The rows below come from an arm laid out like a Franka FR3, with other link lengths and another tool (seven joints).
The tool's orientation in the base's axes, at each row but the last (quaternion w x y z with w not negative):
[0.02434 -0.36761 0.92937 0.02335]
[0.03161 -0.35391 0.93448 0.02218]
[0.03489 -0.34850 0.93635 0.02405]
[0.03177 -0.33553 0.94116 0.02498]
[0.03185 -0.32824 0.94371 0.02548]
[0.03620 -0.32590 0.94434 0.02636]
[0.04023 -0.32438 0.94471 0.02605]
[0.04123 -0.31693 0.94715 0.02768]
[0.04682 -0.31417 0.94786 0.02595]
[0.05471 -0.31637 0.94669 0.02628]
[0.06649 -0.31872 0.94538 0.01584]
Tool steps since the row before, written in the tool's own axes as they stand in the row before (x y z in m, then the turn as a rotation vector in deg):
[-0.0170 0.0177 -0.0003 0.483 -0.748 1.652]
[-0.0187 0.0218 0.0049 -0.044 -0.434 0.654]
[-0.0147 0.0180 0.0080 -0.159 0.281 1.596]
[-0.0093 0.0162 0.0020 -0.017 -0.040 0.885]
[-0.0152 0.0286 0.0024 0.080 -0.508 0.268]
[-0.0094 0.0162 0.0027 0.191 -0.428 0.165]
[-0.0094 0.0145 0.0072 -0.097 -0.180 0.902]
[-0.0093 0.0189 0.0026 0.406 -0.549 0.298]
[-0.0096 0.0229 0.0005 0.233 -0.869 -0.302]
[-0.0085 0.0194 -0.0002 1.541 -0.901 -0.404]
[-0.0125 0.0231 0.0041 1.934 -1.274 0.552]
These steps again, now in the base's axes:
[0.0003 0.0245 0.0018 0.206 -0.773 -1.697]
[-0.0003 0.0290 -0.0031 0.349 -0.254 -0.657]
[-0.0003 0.0237 -0.0064 0.014 0.427 -1.571]
[-0.0030 0.0185 -0.0009 0.077 0.040 -0.882]
[-0.0058 0.0320 -0.0004 0.265 -0.429 -0.287]
[-0.0025 0.0187 -0.0015 0.123 -0.442 -0.192]
[-0.0011 0.0177 -0.0060 0.240 -0.015 -0.893]
[-0.0038 0.0208 -0.0012 0.026 -0.657 -0.350]
[-0.0060 0.0241 0.0010 0.312 -0.858 0.259]
[-0.0049 0.0205 0.0015 -0.716 -1.672 0.202]
[-0.0036 0.0262 -0.0027 -0.690 -2.136 -0.794]

